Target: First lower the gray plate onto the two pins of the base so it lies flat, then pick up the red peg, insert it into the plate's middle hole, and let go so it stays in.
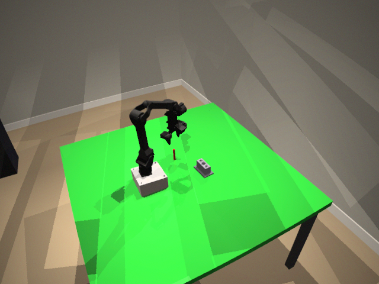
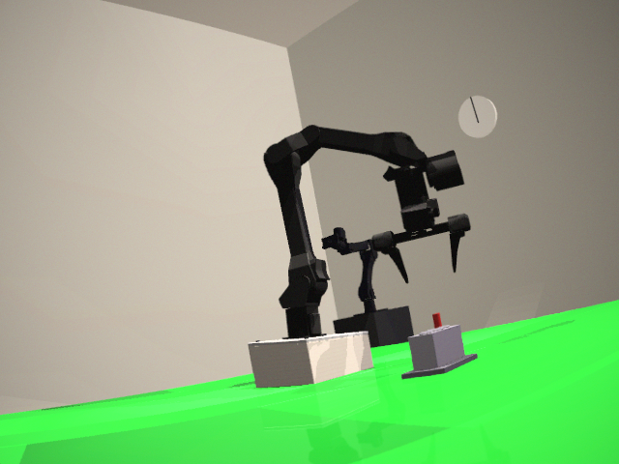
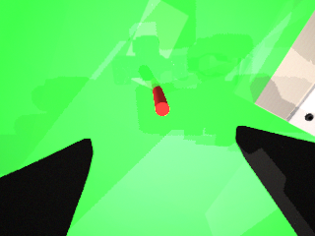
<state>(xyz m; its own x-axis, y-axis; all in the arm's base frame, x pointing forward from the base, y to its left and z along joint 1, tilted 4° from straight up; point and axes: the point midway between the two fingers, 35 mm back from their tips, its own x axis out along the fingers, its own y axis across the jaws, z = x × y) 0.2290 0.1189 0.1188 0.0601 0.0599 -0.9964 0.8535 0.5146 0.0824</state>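
The red peg lies 11 cm below my gripper tip. The rest, counted from my gripper tip: base: 11 cm ahead, 18 cm to the right, 14 cm below; then gray plate: 11 cm ahead, 18 cm to the right, 10 cm below.
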